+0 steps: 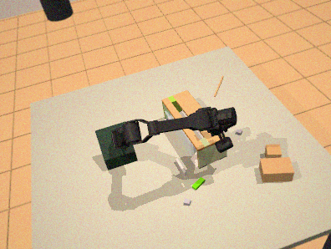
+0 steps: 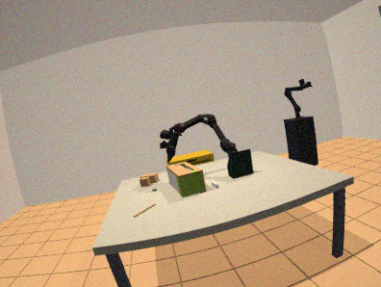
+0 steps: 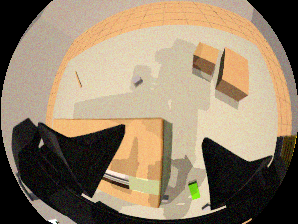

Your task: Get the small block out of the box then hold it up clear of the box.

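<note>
My gripper tip is now 130 mm past the box, 180 mm to the right of it and 90 mm above it. Round my gripper tip: green flat piece 150 mm behind, 90 mm to the right, 150 mm below; block 110 mm behind, 160 mm to the left, 70 mm below; wooden stick 160 mm ahead, 510 mm to the left, 150 mm below.
</note>
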